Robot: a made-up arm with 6 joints. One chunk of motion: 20 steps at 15 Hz.
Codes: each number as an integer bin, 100 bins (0 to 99) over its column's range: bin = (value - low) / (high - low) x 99, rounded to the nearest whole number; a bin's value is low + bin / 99 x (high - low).
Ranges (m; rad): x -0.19..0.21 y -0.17..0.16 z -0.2..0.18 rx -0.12..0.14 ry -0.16..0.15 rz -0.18..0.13
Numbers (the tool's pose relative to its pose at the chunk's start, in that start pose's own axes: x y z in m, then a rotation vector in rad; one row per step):
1: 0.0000 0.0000 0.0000 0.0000 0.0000 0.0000
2: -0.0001 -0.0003 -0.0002 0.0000 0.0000 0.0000
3: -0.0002 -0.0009 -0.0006 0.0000 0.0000 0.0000
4: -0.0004 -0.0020 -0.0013 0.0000 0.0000 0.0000
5: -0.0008 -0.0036 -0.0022 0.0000 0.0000 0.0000
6: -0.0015 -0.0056 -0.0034 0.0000 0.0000 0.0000
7: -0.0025 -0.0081 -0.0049 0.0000 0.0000 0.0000
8: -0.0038 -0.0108 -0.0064 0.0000 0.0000 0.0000
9: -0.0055 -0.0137 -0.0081 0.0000 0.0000 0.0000
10: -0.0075 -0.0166 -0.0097 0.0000 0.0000 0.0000
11: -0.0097 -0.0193 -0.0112 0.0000 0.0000 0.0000
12: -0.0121 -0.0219 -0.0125 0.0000 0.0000 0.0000
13: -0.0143 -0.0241 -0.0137 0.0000 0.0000 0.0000
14: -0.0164 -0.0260 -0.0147 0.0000 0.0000 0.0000
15: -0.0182 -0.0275 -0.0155 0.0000 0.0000 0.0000
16: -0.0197 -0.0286 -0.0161 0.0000 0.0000 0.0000
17: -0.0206 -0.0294 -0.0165 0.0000 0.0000 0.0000
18: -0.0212 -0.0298 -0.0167 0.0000 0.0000 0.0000
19: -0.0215 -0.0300 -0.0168 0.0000 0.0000 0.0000
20: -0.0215 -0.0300 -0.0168 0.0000 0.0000 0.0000
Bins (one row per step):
1: 47 51 52 46 51 57
2: 47 51 52 46 51 57
3: 47 51 52 46 51 57
4: 47 50 52 46 51 57
5: 47 50 52 46 51 57
6: 47 49 51 46 51 57
7: 46 49 51 46 51 57
8: 46 48 50 46 51 57
9: 46 47 50 46 51 57
10: 45 46 50 46 51 57
11: 45 45 49 46 51 57
12: 44 44 49 46 51 57
13: 43 44 49 46 51 57
14: 43 43 48 46 51 57
15: 43 43 48 46 51 57
16: 42 42 48 46 51 57
17: 42 42 48 46 51 57
18: 42 42 48 46 51 57
19: 42 42 48 46 51 57
20: 42 42 48 46 51 57

